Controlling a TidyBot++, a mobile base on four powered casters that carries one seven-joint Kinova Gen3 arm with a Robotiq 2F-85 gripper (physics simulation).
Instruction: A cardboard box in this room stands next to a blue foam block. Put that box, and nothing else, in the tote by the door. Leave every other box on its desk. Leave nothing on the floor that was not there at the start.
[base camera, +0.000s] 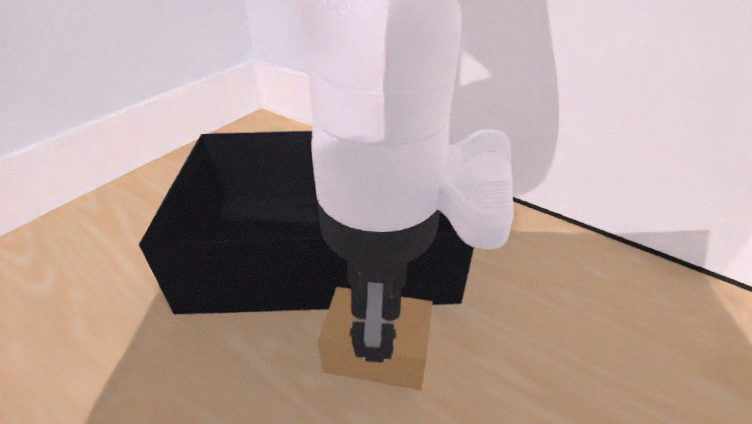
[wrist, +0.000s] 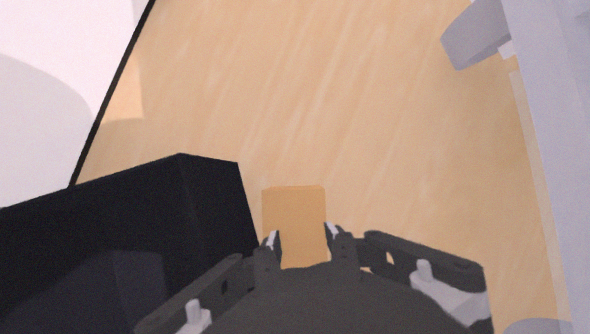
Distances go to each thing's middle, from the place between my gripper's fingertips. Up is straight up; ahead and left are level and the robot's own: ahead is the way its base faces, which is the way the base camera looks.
Right now my hand is 150 mm short of the black tote (base camera: 238, 231) and 70 mm to the right of it.
